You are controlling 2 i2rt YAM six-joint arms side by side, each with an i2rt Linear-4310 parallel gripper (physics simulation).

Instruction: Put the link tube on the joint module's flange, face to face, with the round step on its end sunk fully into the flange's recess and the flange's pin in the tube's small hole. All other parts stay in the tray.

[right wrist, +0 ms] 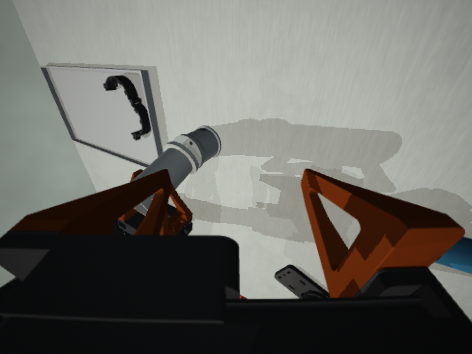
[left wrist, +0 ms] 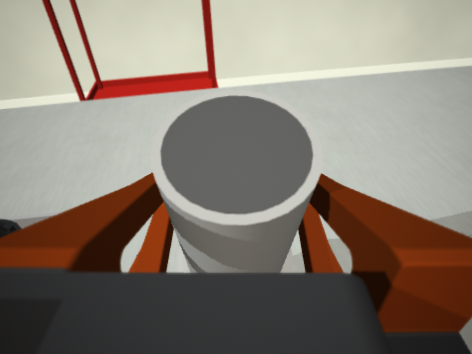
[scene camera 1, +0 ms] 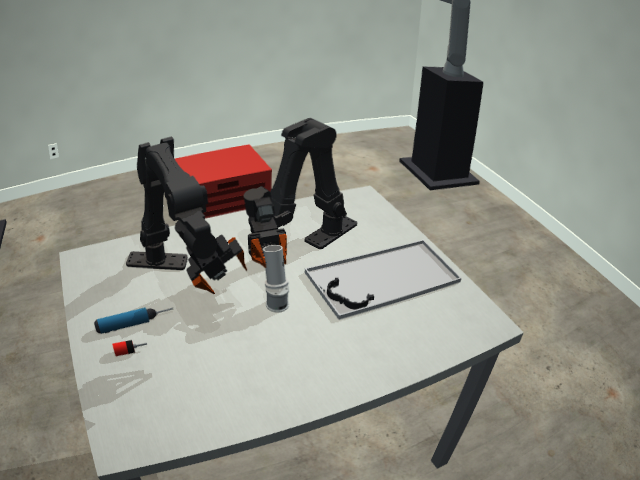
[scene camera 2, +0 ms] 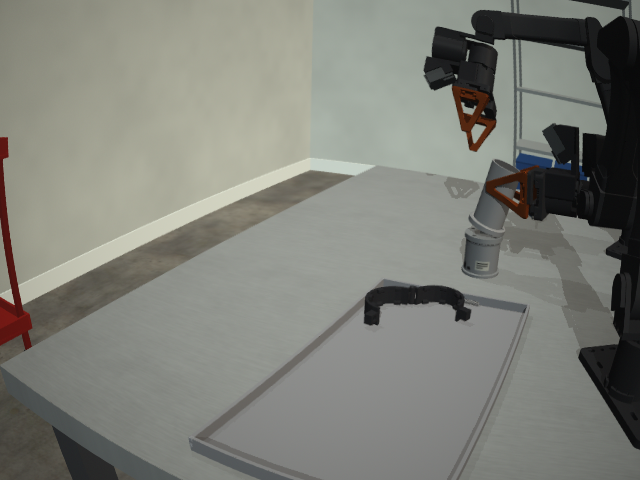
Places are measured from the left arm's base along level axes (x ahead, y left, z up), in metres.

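Pixels of known places: left gripper, fingertip midpoint: [left wrist: 236,175] [scene camera 1: 275,264] [scene camera 2: 491,184]; right gripper, fingertip midpoint: [right wrist: 236,176] [left wrist: 471,24] [scene camera 1: 229,281] [scene camera 2: 469,141]; left arm's base, origin of the base link: [scene camera 1: 331,232] [scene camera 2: 626,394]; right arm's base, origin of the base link: [right wrist: 317,296] [scene camera 1: 156,261].
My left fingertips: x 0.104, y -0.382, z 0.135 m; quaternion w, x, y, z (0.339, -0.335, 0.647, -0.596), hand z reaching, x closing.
Note:
Ahead of a thing's pixels: the offset from my left fingertips to its top centre. "pt": to the spot under its first point.
The grey link tube @(0.009 m back, 0.007 m left, 0.039 m up) [scene camera 1: 275,266] [scene camera 2: 493,204] [left wrist: 235,250] [right wrist: 167,167] is held tilted over the joint module @(0.006 m ahead, 0.001 m left, 0.071 m down) [scene camera 1: 277,300] [scene camera 2: 481,255] [right wrist: 206,141], which stands upright on the table. In scene camera 2 the tube leans to the right; its flanged lower end is at the module's top, with a wedge-like gap between the faces. Contact, step, recess and pin cannot be made out. My left gripper [scene camera 1: 273,260] [scene camera 2: 491,189] [left wrist: 236,175] is shut on the tube's upper part. My right gripper [scene camera 1: 230,281] [scene camera 2: 470,140] [right wrist: 236,176] is open and empty, above the table beside the tube.
A shallow tray @(0.158 m ahead, 0.303 m left, 0.119 m down) [scene camera 1: 400,298] [scene camera 2: 206,448] [right wrist: 153,112] holds a black curved clamp @(0.126 m ahead, 0.162 m left, 0.109 m down) [scene camera 1: 343,300] [scene camera 2: 392,295] [right wrist: 136,102]. A blue screwdriver @(pt 0.215 m back, 0.374 m right, 0.102 m down) [scene camera 1: 124,320] [right wrist: 457,255] and a red-and-black tool @(0.138 m back, 0.414 m right, 0.101 m down) [scene camera 1: 123,348] lie at scene camera 1's left. A red toolbox [scene camera 1: 222,164] stands behind the arms.

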